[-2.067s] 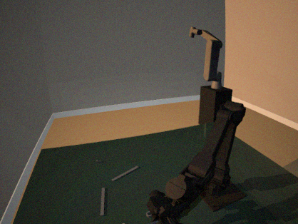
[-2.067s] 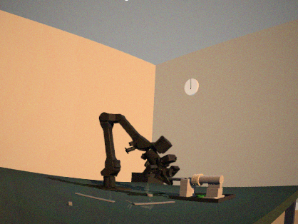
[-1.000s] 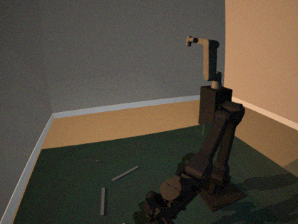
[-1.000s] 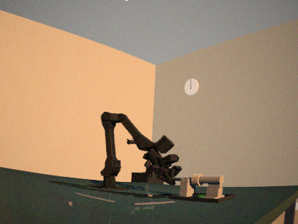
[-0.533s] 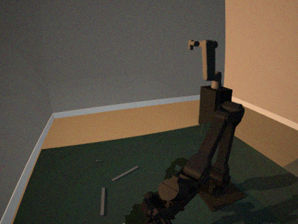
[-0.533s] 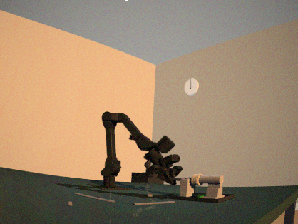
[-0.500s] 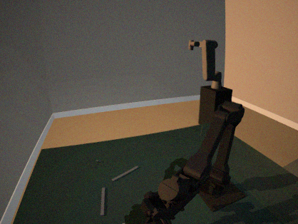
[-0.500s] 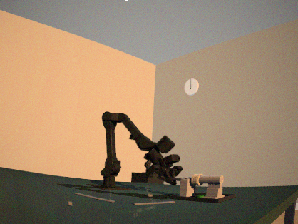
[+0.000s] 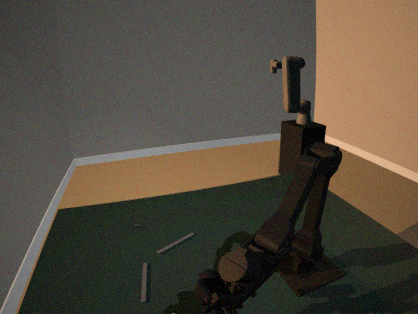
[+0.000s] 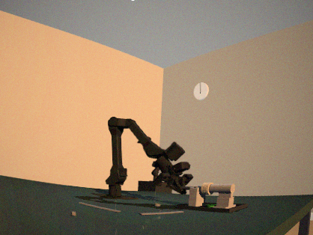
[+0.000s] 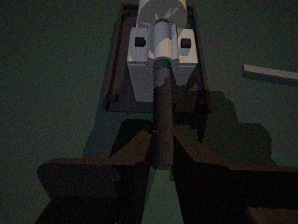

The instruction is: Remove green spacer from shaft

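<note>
Right now my gripper tip is 60 mm short of the shaft and 30 mm below it. Also, from my gripper tip: tan spacer (120 mm ahead, 30 mm above); then green spacer (140 mm ahead, 10 mm to the right, 40 mm below).
</note>
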